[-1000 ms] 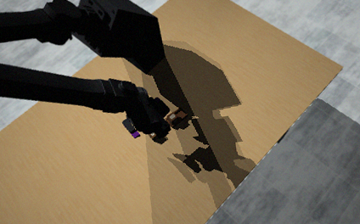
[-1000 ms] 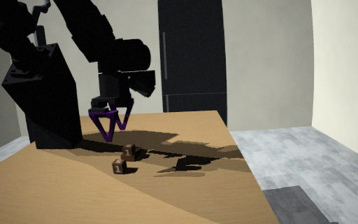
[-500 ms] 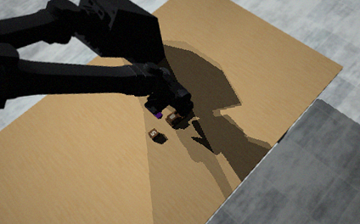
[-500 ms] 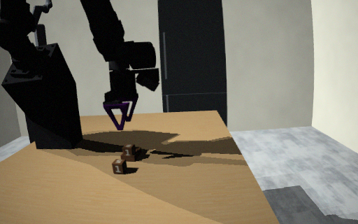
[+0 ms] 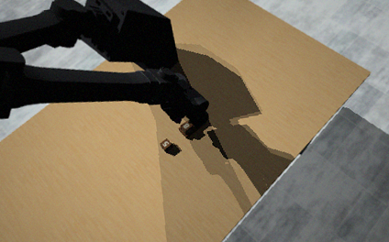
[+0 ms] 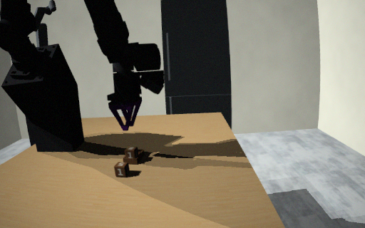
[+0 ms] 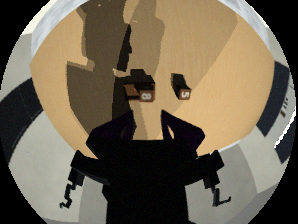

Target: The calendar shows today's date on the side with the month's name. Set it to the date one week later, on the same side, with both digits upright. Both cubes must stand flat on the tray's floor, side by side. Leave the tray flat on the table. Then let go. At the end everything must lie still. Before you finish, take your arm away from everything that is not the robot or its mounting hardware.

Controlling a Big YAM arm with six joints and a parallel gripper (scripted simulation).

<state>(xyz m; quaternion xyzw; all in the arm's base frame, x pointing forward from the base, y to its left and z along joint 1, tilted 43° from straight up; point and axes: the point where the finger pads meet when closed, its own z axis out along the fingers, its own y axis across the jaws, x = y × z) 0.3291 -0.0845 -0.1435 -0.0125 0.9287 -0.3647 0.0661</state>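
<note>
My hand is 10 cm above the brown tray and 2 cm to the right of it.
</note>
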